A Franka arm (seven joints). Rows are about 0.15 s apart.
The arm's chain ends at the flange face. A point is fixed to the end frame.
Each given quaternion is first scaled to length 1.
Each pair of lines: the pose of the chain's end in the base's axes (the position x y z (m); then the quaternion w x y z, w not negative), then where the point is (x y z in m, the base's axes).
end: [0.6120 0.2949 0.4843 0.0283 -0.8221 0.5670 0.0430]
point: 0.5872 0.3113 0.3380
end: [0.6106 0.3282 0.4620 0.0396 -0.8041 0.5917 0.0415]
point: 0.5888 0.3484 0.3157
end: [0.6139 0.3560 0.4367 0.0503 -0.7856 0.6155 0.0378]
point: 0.5956 0.3792 0.2904
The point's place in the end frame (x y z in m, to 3 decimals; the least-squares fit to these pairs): -0.009 0.017 0.148
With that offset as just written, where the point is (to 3 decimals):
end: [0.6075 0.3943 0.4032 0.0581 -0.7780 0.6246 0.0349]
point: 0.592 0.419 0.257
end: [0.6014 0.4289 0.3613 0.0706 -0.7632 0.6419 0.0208]
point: 0.592 0.455 0.215
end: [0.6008 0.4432 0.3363 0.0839 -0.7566 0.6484 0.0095]
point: 0.597 0.470 0.190
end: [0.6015 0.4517 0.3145 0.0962 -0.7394 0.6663 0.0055]
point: 0.601 0.481 0.168
